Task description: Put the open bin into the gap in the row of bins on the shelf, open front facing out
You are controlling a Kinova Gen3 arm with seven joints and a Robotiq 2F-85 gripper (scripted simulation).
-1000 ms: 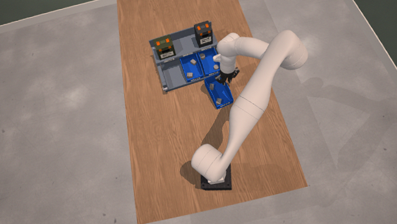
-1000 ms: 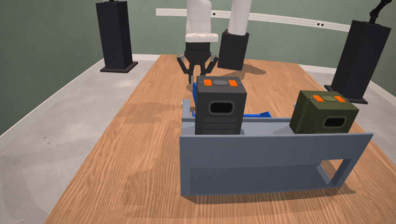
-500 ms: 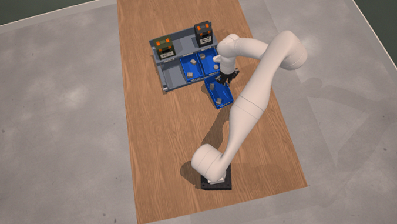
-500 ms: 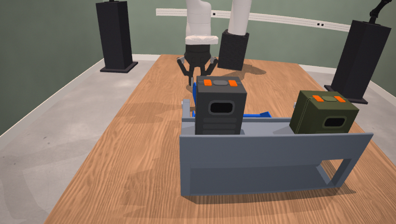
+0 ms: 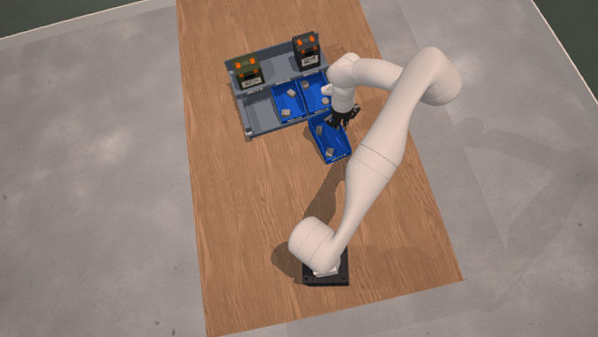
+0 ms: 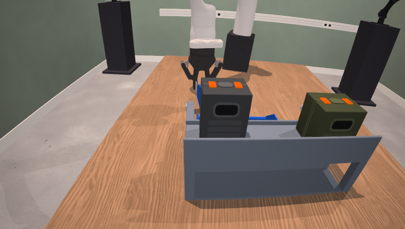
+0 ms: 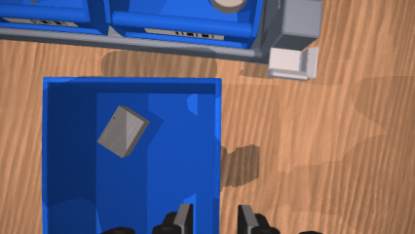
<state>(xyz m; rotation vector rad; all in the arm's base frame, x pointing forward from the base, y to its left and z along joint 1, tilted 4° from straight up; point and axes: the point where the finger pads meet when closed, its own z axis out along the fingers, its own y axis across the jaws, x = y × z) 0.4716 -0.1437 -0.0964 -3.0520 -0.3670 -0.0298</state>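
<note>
My gripper is now 3 cm short of the grey part, 8 cm to the right of it and 7 cm above it. From my hand the other things lie so: grey shelf (21 cm ahead, 18 cm to the left, 2 cm below).
</note>
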